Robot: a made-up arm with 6 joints.
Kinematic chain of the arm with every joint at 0, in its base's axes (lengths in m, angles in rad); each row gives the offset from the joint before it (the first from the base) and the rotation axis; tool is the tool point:
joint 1: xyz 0 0 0.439 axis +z
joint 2: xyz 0 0 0 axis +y
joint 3: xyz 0 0 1.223 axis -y
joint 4: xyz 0 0 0 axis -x
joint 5: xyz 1.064 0 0 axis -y
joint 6: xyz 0 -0.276 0 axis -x
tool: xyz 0 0 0
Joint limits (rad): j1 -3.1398..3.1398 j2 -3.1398..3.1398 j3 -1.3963..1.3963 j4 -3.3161..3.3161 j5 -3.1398..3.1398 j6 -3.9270..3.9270
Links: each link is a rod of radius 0.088 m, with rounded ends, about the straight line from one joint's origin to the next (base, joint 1, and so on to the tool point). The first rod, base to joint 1, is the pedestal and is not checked.
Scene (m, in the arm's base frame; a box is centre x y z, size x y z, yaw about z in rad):
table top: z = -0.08
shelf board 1: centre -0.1 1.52 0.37 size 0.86 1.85 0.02 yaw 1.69
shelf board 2: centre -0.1 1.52 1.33 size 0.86 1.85 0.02 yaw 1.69
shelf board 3: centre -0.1 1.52 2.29 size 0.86 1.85 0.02 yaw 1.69
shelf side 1: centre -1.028 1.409 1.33 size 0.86 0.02 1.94 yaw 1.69
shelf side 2: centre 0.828 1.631 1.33 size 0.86 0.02 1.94 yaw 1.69
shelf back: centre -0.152 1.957 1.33 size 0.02 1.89 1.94 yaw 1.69
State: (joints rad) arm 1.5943 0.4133 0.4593 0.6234 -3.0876 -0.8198
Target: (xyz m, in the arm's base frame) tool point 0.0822 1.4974 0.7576
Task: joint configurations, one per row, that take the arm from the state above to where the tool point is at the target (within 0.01 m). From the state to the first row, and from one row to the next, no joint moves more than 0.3 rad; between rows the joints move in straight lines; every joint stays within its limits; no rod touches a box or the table.
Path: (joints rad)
1: 1.5716 0.1983 0.2339 0.5707 -3.0876 -0.8198
2: 1.5488 -0.0166 0.0086 0.5179 -3.0876 -0.8198
3: 1.5261 -0.2316 -0.2168 0.4652 -3.0876 -0.8198
4: 1.5811 -0.0892 -0.4312 0.4222 -3.0876 -0.8198
5: 1.6361 0.0532 -0.6456 0.3791 -3.0876 -0.8198
6: 1.6910 0.1956 -0.8601 0.3361 -3.0876 -0.8198
7: 1.6875 0.3241 -0.6577 0.3817 -3.0876 -0.8198
8: 1.6840 0.4526 -0.4553 0.4273 -3.0876 -0.8198
9: 1.6805 0.5812 -0.2529 0.4729 -3.0876 -0.8198

